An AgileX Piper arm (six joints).
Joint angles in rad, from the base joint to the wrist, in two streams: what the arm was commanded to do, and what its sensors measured. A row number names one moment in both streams.
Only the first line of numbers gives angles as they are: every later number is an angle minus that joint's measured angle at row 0.
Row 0, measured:
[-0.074, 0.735, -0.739, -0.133, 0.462, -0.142]
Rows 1 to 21, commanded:
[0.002, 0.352, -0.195, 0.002, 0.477, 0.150]
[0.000, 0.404, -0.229, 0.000, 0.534, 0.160]
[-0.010, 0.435, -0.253, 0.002, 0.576, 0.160]
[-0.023, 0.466, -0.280, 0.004, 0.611, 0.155]
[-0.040, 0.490, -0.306, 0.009, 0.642, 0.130]
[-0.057, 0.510, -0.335, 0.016, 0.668, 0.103]
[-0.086, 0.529, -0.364, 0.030, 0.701, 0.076]
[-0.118, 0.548, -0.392, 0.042, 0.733, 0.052]
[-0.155, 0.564, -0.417, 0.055, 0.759, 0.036]
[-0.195, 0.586, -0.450, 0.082, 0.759, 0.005]
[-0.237, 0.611, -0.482, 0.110, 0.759, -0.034]
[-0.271, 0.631, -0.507, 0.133, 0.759, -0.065]
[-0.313, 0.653, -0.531, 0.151, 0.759, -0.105]
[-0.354, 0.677, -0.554, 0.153, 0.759, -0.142]
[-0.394, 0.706, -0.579, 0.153, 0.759, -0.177]
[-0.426, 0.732, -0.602, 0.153, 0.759, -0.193]
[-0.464, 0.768, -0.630, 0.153, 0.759, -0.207]
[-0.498, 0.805, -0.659, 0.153, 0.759, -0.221]
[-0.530, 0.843, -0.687, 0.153, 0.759, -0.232]
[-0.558, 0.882, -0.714, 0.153, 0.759, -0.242]
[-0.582, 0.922, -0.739, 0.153, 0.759, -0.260]
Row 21, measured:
[-0.478, 0.791, -0.649, 0.148, 0.757, -0.191]
